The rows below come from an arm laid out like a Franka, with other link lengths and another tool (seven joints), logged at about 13 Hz.
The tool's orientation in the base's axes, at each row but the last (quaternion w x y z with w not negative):
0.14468, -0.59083, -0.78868, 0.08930
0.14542, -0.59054, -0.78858, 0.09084
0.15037, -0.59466, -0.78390, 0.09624
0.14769, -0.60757, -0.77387, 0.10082
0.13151, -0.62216, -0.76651, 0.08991
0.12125, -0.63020, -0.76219, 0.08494
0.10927, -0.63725, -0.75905, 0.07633
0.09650, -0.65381, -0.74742, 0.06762
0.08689, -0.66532, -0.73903, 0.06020
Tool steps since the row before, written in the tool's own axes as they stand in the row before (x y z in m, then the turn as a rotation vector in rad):
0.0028, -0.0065, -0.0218, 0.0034, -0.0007, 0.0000
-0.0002, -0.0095, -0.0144, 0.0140, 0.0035, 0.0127
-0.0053, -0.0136, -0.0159, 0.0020, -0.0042, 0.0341
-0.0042, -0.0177, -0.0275, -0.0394, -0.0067, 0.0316
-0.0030, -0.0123, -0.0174, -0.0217, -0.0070, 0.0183
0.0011, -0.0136, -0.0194, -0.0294, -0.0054, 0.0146
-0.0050, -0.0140, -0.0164, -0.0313, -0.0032, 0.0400
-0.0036, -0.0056, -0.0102, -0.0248, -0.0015, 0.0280
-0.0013, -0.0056, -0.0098, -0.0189, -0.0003, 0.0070
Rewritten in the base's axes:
0.0007, 0.0002, 0.0229, -0.0015, 0.0031, 0.0006
-0.0037, -0.0033, 0.0165, -0.0048, 0.0148, -0.0113
-0.0054, -0.0093, 0.0187, -0.0162, 0.0017, -0.0303
-0.0055, -0.0090, 0.0312, -0.0086, -0.0391, -0.0315
-0.0054, -0.0060, 0.0200, -0.0081, -0.0222, -0.0172
-0.0073, -0.0020, 0.0225, -0.0042, -0.0295, -0.0147
-0.0082, -0.0078, 0.0190, -0.0084, -0.0304, -0.0399
-0.0026, -0.0046, 0.0110, -0.0048, -0.0241, -0.0283
-0.0033, -0.0022, 0.0107, 0.0001, -0.0186, -0.0077

